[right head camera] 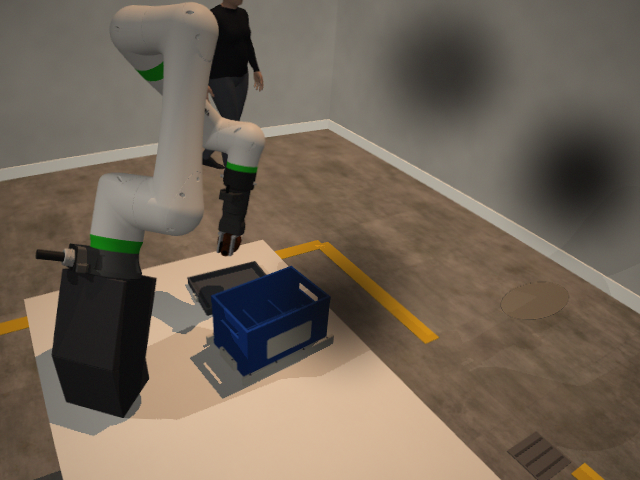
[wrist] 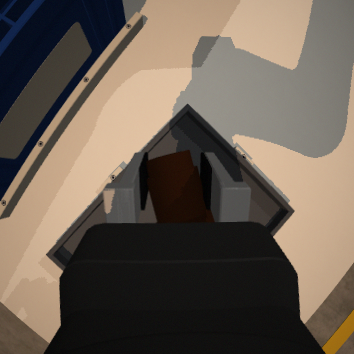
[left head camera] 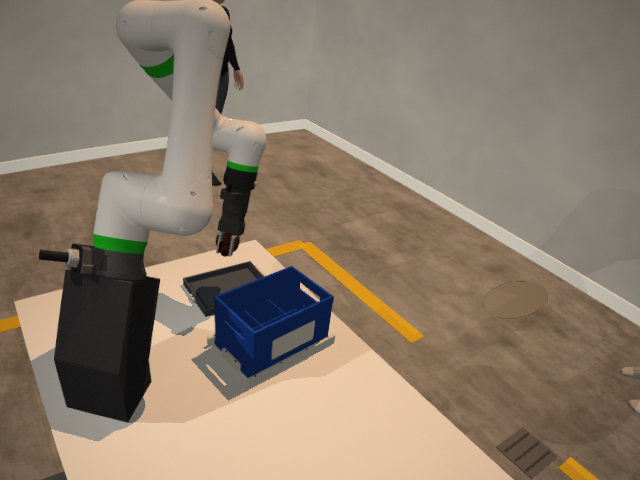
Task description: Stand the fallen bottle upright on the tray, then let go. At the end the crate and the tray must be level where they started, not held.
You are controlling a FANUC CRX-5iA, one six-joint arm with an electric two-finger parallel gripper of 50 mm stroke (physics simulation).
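Frame: origin at the arm's base, x left, y back, z up, level; centimetres.
Where they show: gripper, between the fingertips: (right head camera: 224, 253) (wrist: 174, 169) (left head camera: 224, 254); arm's base, origin of its link: (right head camera: 111, 273) (left head camera: 115, 274).
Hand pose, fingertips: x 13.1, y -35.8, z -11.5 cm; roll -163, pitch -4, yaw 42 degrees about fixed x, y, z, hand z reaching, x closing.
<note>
Each offset is from my fingertips to the top centre of the thing. "spot": to the spot under its first point.
My gripper (left head camera: 225, 248) (right head camera: 226, 249) (wrist: 174, 169) is shut on the brown bottle @[dx +5.5, dy -4.0, dz +4.4 cm] (left head camera: 236, 242) (right head camera: 236, 242) (wrist: 180, 195) and holds it in the air above the dark tray @[dx +5.7, dy -4.7, dz -16.3 cm] (left head camera: 235, 277) (right head camera: 235, 279) (wrist: 256, 202). In the wrist view the bottle shows between the two finger pads, and the black gripper body hides part of it. Its exact tilt is hard to tell. The tray lies on the table, apart from the bottle. The blue crate (left head camera: 323, 316) (right head camera: 320, 316) (wrist: 107, 25) stands level beside the tray and hides the tray's near corner in the head views.
A low metal rail @[spot: dx -32.7, dy -16.2, dz -17.6 cm] (left head camera: 324, 345) (right head camera: 323, 346) (wrist: 86, 87) runs along the crate's base. Small brackets sit at the tray's sides. The arm's black base (left head camera: 103, 346) (right head camera: 100, 341) stands at the table's left. A person (left head camera: 222, 93) (right head camera: 230, 51) stands behind the arm.
</note>
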